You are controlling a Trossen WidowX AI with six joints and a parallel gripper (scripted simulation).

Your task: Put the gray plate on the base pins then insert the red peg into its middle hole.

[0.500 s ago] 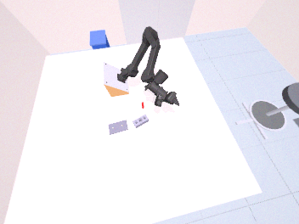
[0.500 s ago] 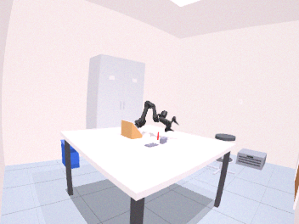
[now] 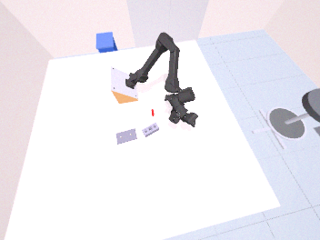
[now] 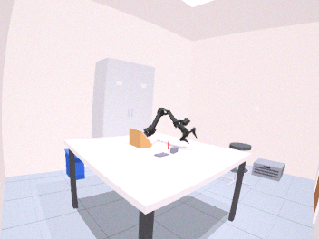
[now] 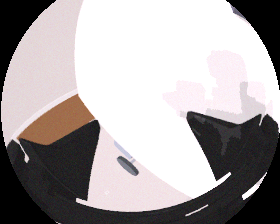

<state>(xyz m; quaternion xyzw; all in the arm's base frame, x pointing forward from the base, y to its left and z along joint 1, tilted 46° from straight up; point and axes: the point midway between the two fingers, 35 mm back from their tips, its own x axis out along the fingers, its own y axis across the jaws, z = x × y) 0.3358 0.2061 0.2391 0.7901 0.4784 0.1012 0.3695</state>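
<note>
My gripper tip is 20 mm past the gray plate, 230 mm to the left of it and 40 mm above it. Round my gripper tip: red peg (130 mm behind, 200 mm to the right, 40 mm below).
</note>
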